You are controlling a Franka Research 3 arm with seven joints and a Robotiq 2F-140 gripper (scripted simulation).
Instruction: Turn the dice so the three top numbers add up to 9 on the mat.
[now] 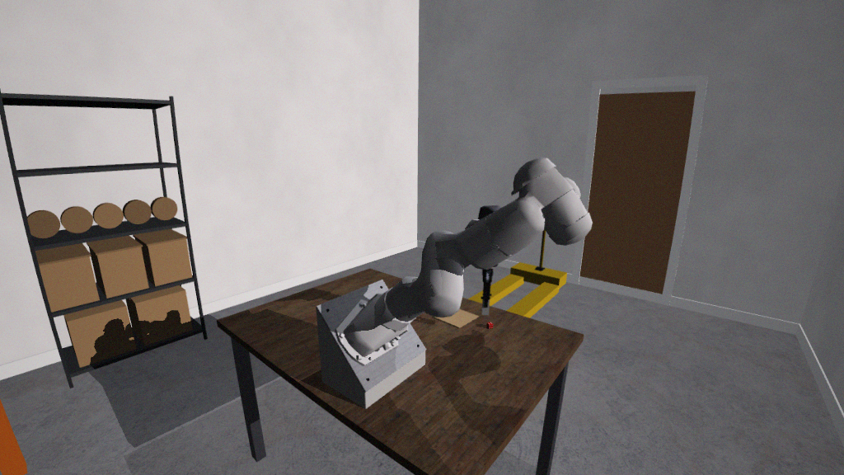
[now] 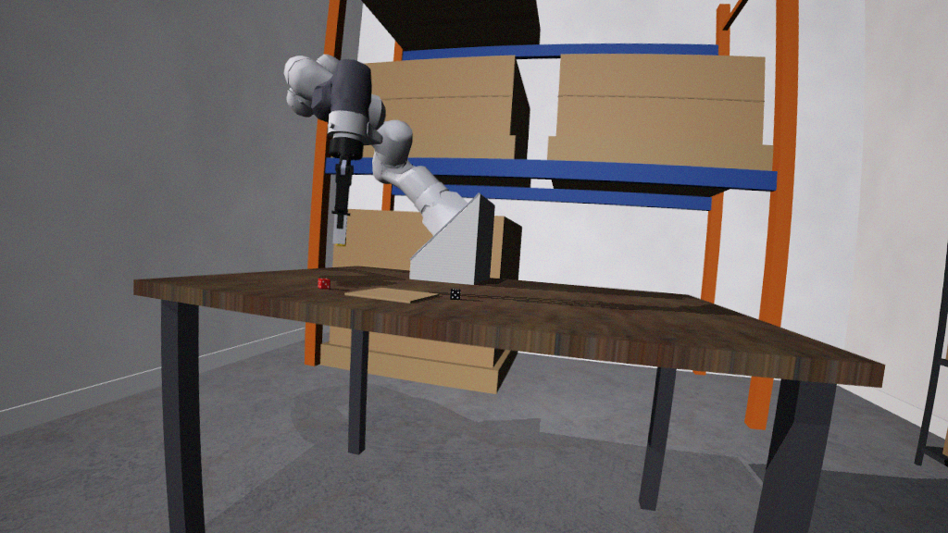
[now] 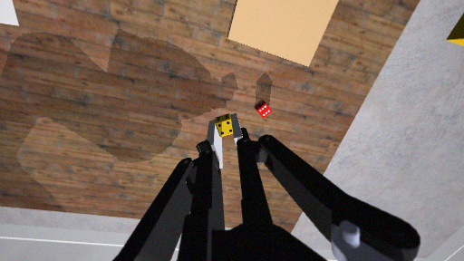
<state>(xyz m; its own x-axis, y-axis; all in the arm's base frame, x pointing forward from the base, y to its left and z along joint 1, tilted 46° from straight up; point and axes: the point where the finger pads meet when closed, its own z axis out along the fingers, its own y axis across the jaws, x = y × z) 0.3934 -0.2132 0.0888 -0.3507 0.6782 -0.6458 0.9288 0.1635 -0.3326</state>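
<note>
Right now the yellow die is 30 mm below my hand. Round my hand: red die (120 mm below, 70 mm ahead); black die (280 mm to the left, 120 mm below, 60 mm ahead); tan mat (160 mm to the left, 130 mm below, 80 mm ahead).
</note>
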